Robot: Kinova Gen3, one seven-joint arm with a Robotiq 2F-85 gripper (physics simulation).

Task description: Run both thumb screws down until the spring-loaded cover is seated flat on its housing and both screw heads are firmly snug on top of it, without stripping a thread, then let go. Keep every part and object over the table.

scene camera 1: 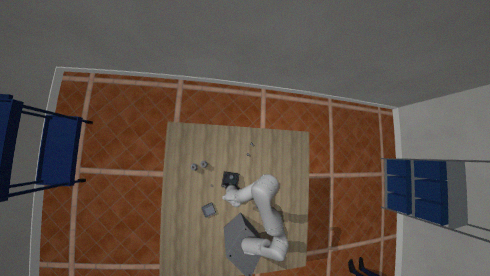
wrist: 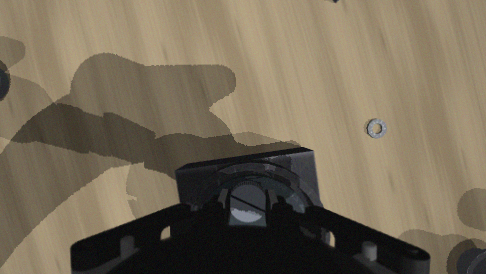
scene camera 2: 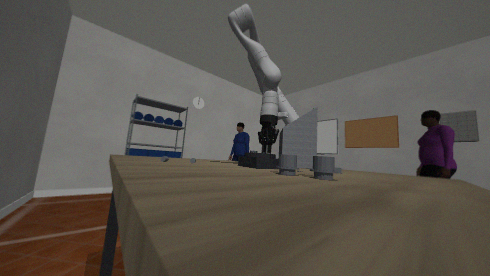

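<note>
The dark housing stands on the table. Its round wall surrounds the dark teal cover, of which a small part shows beside the fingers in the wrist view. My gripper points down over the housing and is shut on one thumb screw, whose slotted grey head sits between the fingertips. The other thumb screw shows as a small grey head on the housing in the scene views; the gripper hides it in the wrist view. Whether the cover lies flat or the heads touch it cannot be told.
Two grey cylinders stand near the housing. A small washer, a square tray, two small parts and a grey angled block are also on the table.
</note>
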